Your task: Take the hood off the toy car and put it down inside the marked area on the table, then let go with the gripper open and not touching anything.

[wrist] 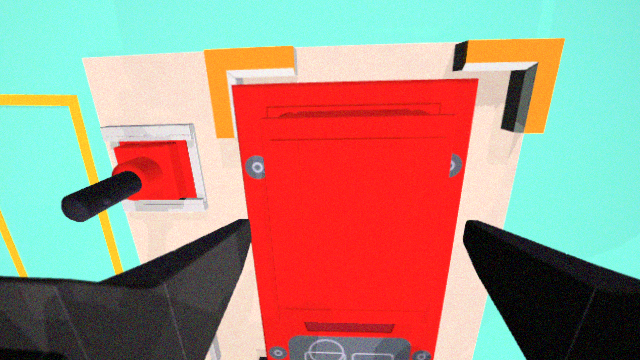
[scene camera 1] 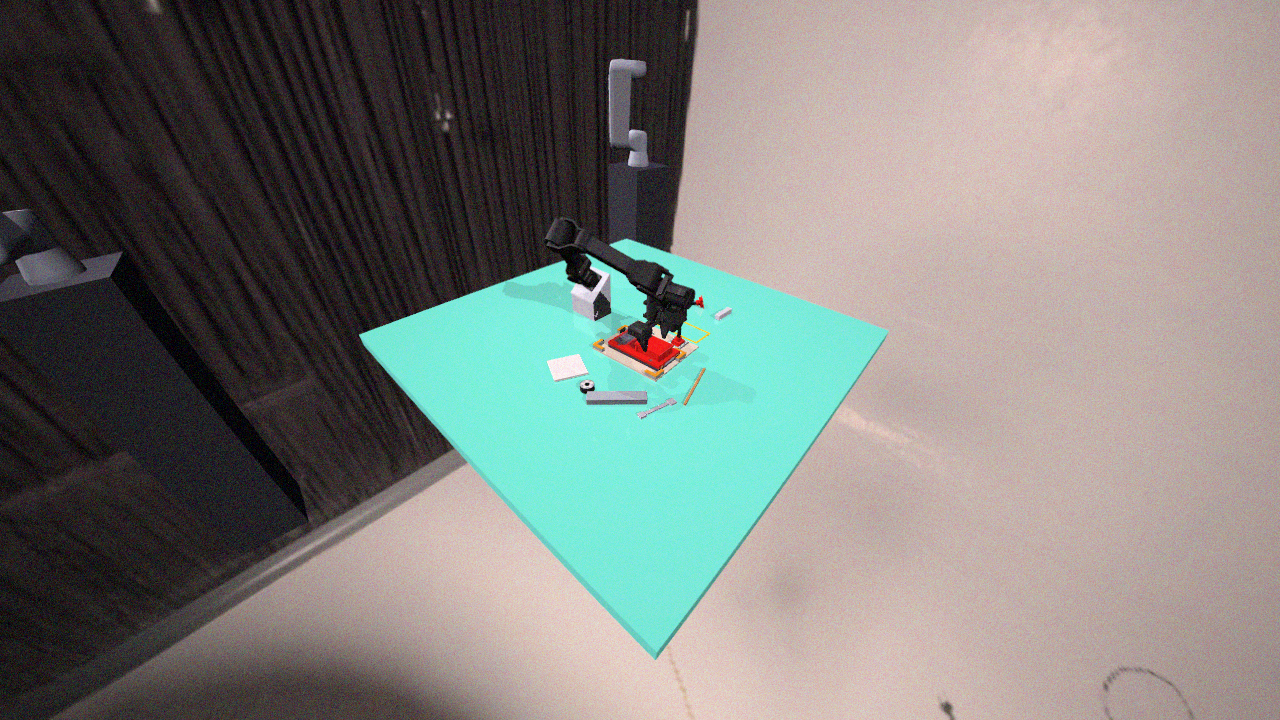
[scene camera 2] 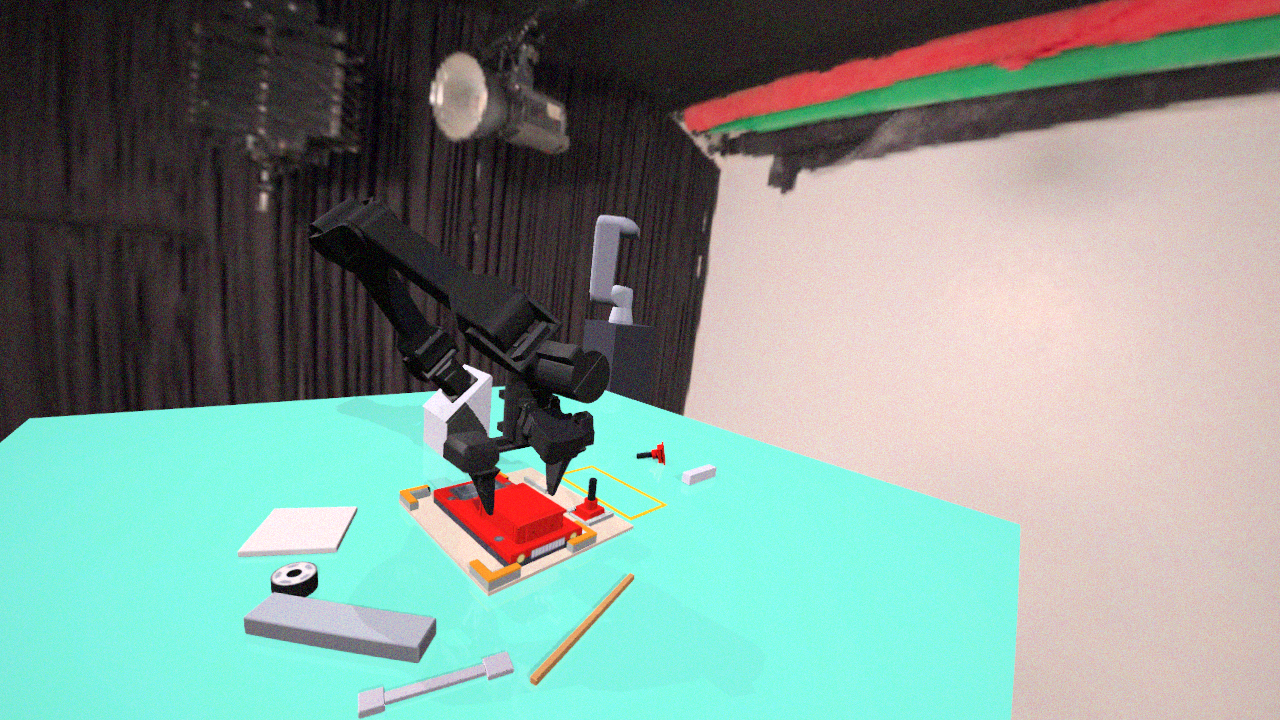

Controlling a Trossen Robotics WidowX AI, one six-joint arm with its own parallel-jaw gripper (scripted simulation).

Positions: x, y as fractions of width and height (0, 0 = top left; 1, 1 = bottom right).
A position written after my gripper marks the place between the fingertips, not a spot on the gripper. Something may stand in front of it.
My gripper (scene camera 2: 0.41, 0.70) is open and holds nothing. Also in view: a white tile (scene camera 2: 0.23, 0.74).
The white tile also shows in scene camera 1 (scene camera 1: 0.44, 0.51). My gripper also shows in the wrist view (wrist: 0.56, 0.64) and in scene camera 1 (scene camera 1: 0.51, 0.48). The wrist view does not show the white tile: it is out of frame.
